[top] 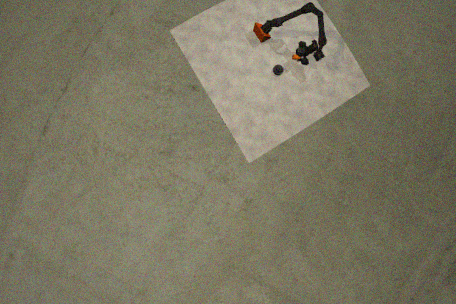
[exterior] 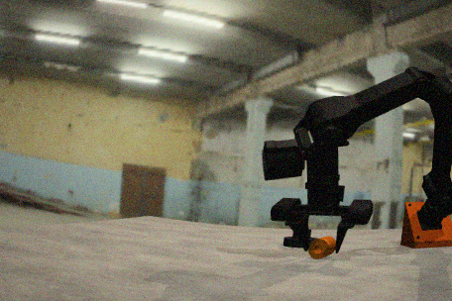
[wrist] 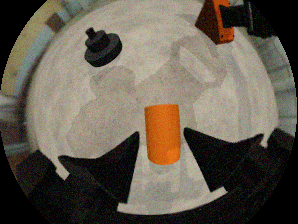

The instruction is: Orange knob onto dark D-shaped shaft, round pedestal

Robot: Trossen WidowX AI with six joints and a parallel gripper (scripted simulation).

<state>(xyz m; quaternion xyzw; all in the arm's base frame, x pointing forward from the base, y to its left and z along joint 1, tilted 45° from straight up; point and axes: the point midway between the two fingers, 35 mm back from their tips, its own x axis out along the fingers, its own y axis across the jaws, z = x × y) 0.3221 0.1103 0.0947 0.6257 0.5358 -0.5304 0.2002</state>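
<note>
Right now the orange knob is 1 cm above my gripper tip. Also, from my gripper tip: round dark pedestal (20 cm to the right, 2 cm above, 1 cm ahead).
</note>
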